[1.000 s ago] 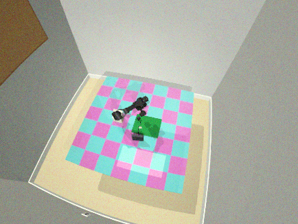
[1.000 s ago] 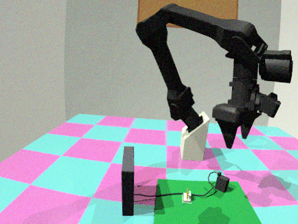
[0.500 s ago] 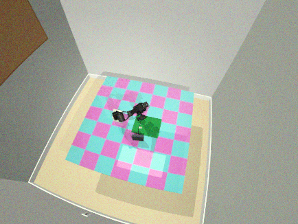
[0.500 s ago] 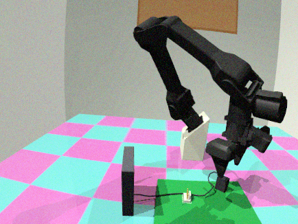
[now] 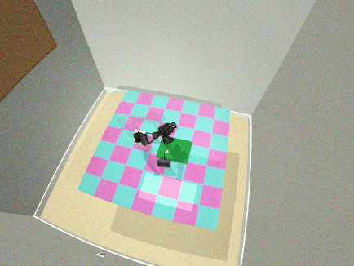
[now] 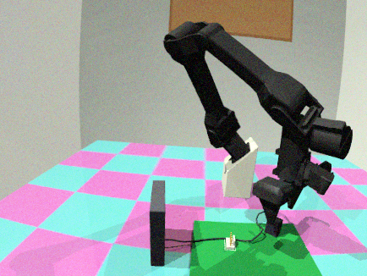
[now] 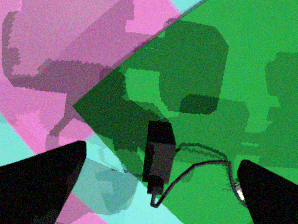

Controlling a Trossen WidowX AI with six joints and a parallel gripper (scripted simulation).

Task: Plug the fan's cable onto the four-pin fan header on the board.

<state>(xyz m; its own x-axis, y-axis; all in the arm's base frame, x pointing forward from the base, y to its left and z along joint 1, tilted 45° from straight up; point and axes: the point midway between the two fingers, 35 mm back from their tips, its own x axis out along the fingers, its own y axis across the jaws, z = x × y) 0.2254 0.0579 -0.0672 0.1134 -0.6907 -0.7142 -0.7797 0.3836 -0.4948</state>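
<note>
The black plug is 30 mm below my gripper tip, 10 mm to the right of it and 10 mm behind it. The rest, counted from my gripper tip: black fan (240 mm to the right, 70 mm ahead); green board (110 mm ahead, 70 mm below, 50 mm to the right); white four-pin fan header (100 mm to the right, 60 mm below, 50 mm ahead).
</note>
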